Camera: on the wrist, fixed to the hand. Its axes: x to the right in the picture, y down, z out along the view.
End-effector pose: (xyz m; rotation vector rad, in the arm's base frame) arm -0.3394 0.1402 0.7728 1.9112 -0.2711 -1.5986
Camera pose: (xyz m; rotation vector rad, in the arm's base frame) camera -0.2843 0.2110 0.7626 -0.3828 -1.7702 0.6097
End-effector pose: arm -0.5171 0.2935 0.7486 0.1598 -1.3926 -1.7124
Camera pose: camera -0.4904 0.2490 0.6747 -1.4076 -0.2383 1.0577
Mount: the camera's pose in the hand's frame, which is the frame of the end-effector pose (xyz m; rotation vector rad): -0.0156 -0.0487 -0.0744 -0.0494 0.2711 -3.0926
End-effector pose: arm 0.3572 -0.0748 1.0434 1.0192 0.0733 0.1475
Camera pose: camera 0.3365 -0.0396 0.9629 -0.1365 1.6663 -2.4420
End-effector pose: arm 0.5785 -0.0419 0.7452 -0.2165 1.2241 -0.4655
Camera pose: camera 0.4936 -0.0715 0.7533 1.5267 0.0474 2.1439
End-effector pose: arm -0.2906 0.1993 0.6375 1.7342 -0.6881 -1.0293
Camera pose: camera -0.2333 0.2636 0.6103 -0.8281 -1.9264 1.1058
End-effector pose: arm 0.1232 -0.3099 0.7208 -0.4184 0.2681 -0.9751
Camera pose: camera 0.0488 -0.3372 0.6775 0.2552 0.2802 2.1519
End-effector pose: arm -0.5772 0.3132 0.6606 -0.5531 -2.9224 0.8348
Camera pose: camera -0.5675 0.3065 0.7501 2.3697 -0.5121 -0.1342
